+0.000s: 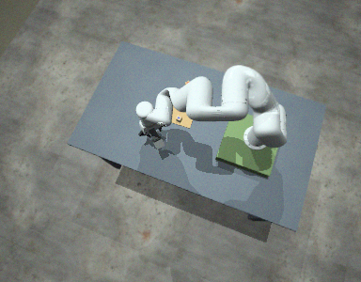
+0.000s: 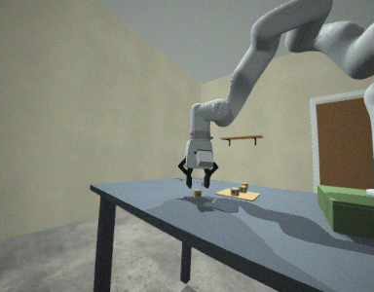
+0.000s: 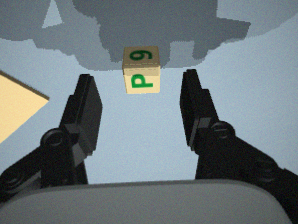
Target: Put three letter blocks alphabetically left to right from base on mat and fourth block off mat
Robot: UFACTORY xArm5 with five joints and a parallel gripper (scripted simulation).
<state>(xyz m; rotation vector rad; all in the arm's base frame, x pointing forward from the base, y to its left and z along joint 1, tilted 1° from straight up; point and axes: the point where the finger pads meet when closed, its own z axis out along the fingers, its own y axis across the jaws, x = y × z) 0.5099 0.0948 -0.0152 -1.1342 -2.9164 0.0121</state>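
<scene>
Now: the block 4 cm below my hand. Also, from my hand: mat (11 cm behind, 15 cm to the right, 5 cm below).
</scene>
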